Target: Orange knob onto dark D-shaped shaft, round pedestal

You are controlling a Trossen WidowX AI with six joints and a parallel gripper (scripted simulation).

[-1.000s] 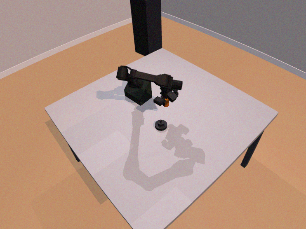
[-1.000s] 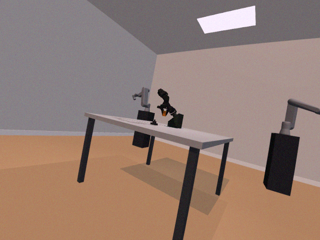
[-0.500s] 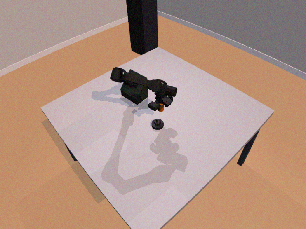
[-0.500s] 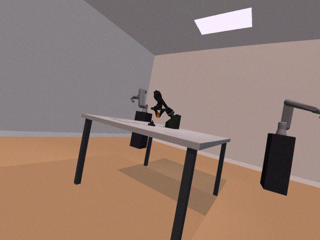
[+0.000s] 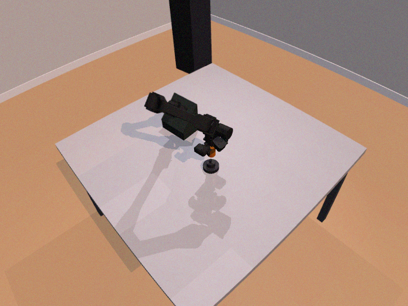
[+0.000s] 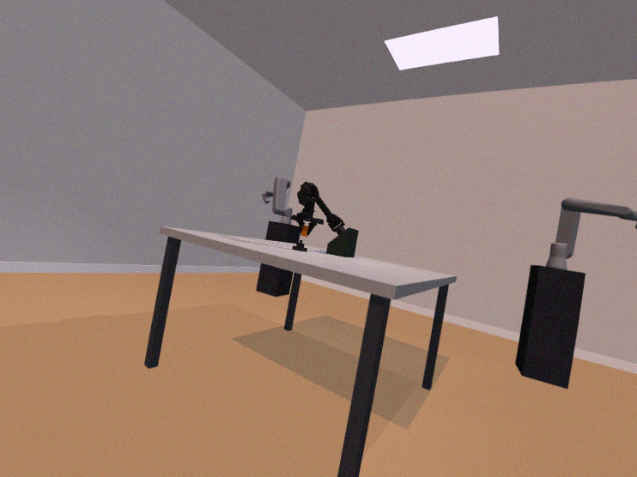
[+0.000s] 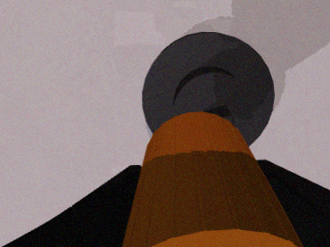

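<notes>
The round dark pedestal is 6 cm below my gripper tip and 1 cm to the right of it. From my gripper tip the other things lie so: orange knob (2 cm above).
</notes>
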